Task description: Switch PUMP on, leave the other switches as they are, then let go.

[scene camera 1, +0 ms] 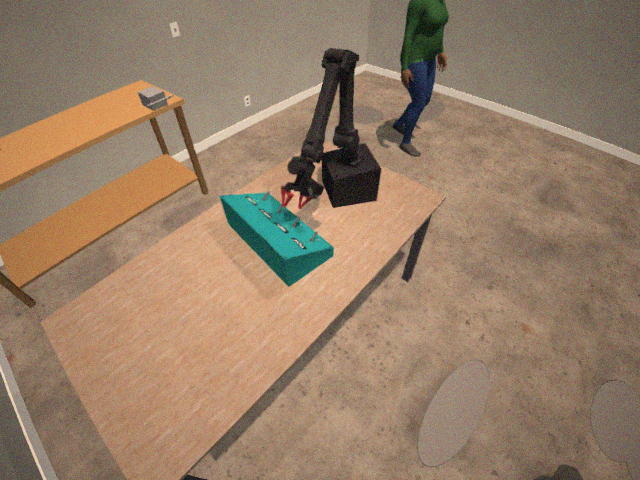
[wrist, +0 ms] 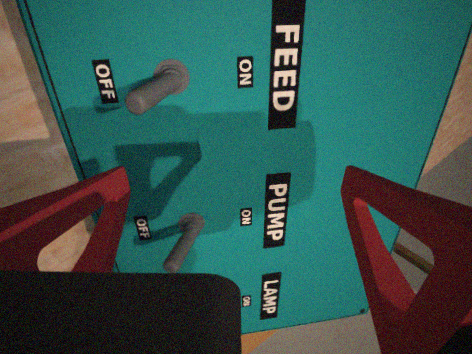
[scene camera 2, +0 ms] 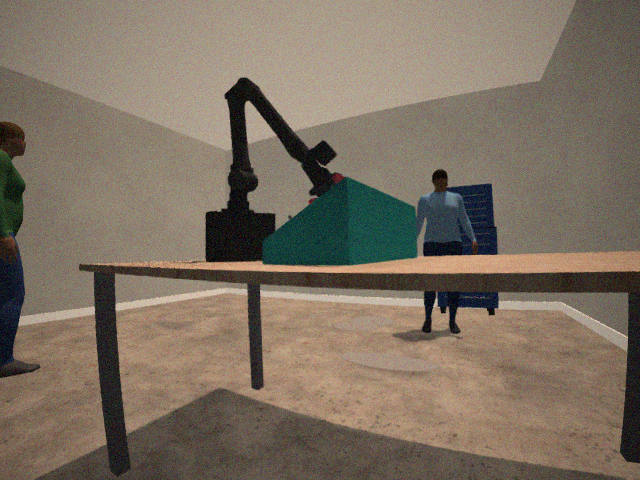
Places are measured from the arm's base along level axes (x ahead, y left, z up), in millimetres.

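Pixels of known places: gripper, fingertip midpoint: (scene camera 1: 291, 207) (wrist: 235, 178); arm's base, origin of the base link: (scene camera 1: 350, 160) (scene camera 2: 238, 213).
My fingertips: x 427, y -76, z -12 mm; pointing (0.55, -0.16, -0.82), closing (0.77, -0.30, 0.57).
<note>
Ahead of a thing's pixels: the offset from my fingertips to its top centre. "spot": to the spot under its first point. Level surfaces: height alone.
The teal switch panel (scene camera 1: 258, 235) (scene camera 2: 382, 222) (wrist: 350, 90) stands on the table. The PUMP lever @(37 mm back, 89 mm right, 49 mm down) (wrist: 183, 243) leans to the OFF side, away from its ON label @(spot: 18 mm ahead, 108 mm right, 67 mm down) (wrist: 245, 216). The FEED lever @(3 mm ahead, 24 mm left, 49 mm down) (wrist: 156, 87) (scene camera 1: 296, 223) also leans toward OFF. The LAMP label @(0 mm ahead, 230 mm right, 50 mm down) (wrist: 270, 295) shows; its lever is hidden in the wrist view behind a black part, as is the wrist-view end of the panel. My gripper (scene camera 1: 292, 205) (wrist: 235, 178) is open and empty, over the panel near PUMP. Its fingertips stand wide apart, one on the OFF side and one beyond the PUMP label @(40 mm ahead, 117 mm right, 50 mm down) (wrist: 276, 210).
The panel stands on the wooden table @(180 mm down) (scene camera 1: 206, 335) (scene camera 2: 516, 262), beside the arm's black base (scene camera 1: 351, 180) (scene camera 2: 240, 235). A fourth lever @(43 mm ahead, 137 mm left, 49 mm down) (scene camera 1: 313, 236) is at the panel's near end. A shelf unit (scene camera 1: 192, 149), a person in green (scene camera 1: 426, 31) and a person in blue (scene camera 2: 442, 217) are away from the table.
</note>
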